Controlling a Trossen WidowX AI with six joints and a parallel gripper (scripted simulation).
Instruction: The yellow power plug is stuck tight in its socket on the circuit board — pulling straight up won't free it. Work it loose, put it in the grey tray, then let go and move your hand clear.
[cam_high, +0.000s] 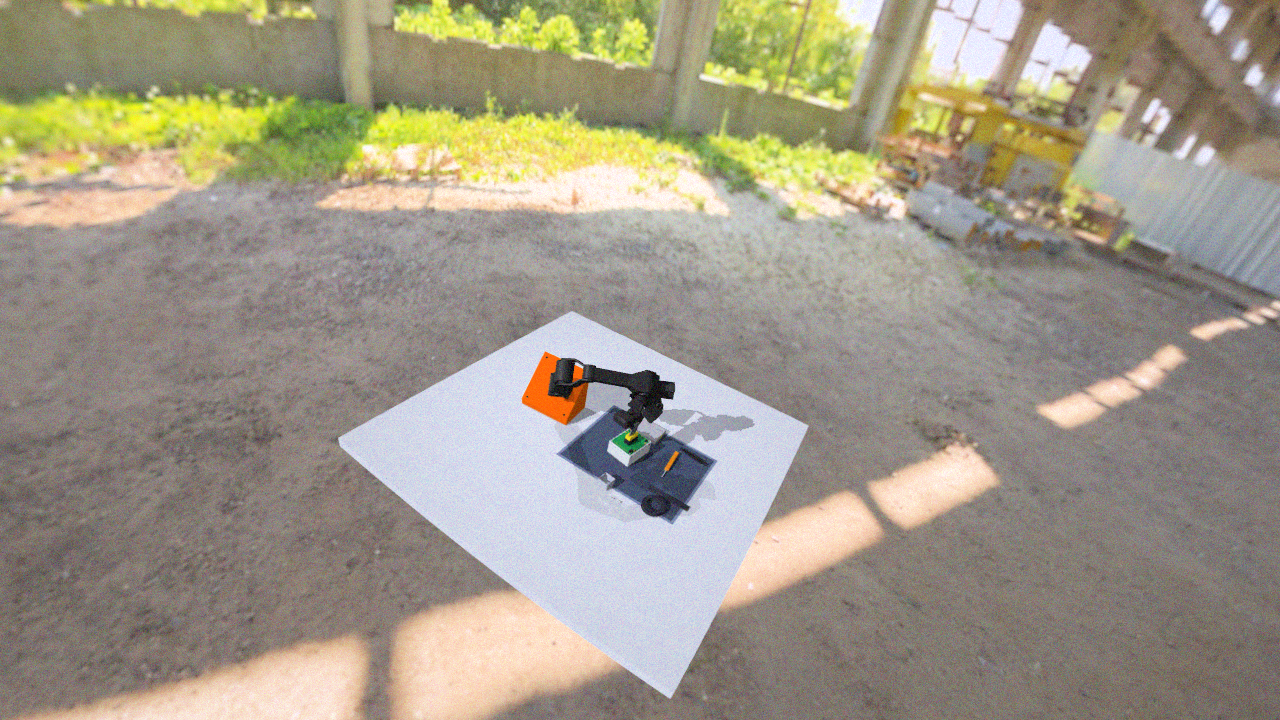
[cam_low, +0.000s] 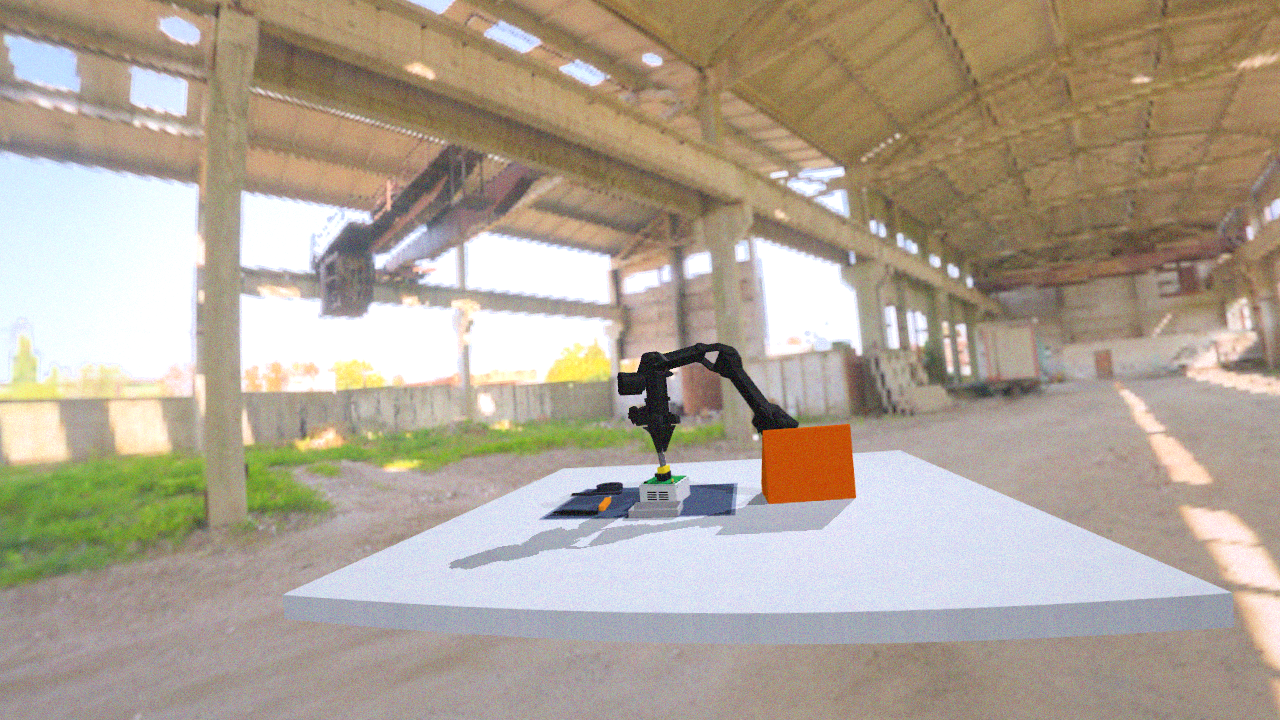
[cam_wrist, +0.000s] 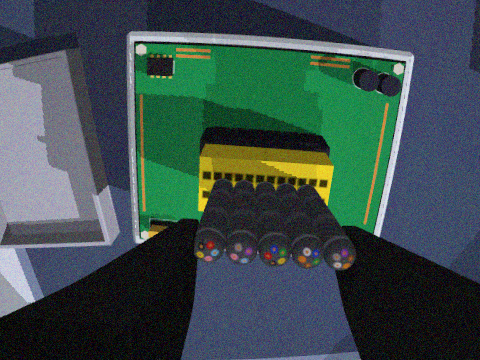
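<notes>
Now: gripper tip 4 cm above the yellow power plug. Also, from my gripper tip: dark mat 12 cm below, 5 cm ahead; then black rod 21 cm ahead, 12 cm to the right, 12 cm below.
</notes>
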